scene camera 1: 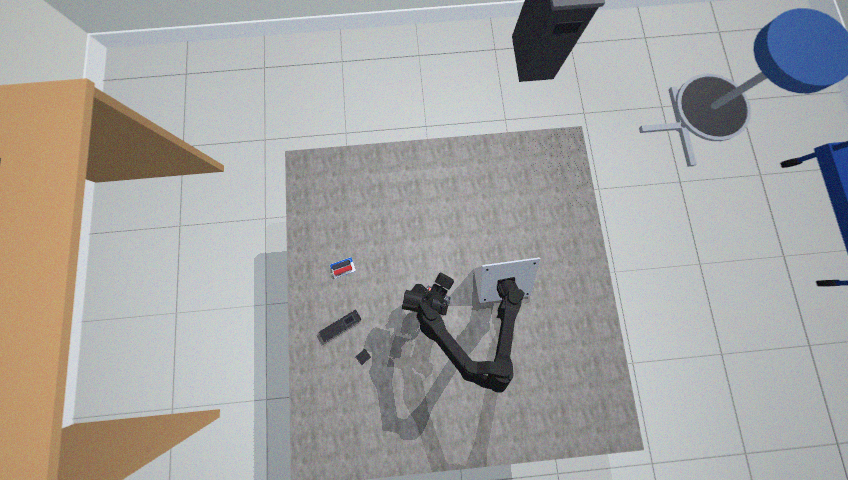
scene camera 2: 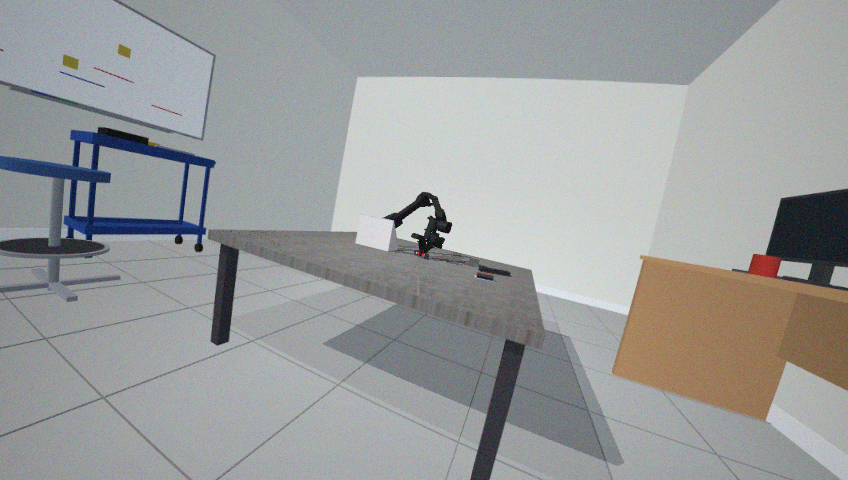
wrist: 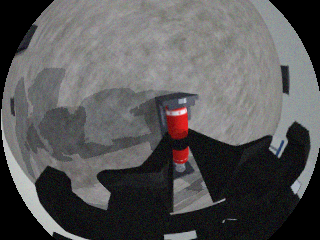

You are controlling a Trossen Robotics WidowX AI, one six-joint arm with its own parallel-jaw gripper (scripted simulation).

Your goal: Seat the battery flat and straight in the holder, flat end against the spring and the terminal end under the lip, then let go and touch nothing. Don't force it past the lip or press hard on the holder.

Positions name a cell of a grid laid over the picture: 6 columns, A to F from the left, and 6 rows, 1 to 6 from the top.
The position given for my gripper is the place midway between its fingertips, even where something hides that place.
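Note:
There is a red battery (wrist: D4) that I can see, and together with it my own gripper (wrist: D4).

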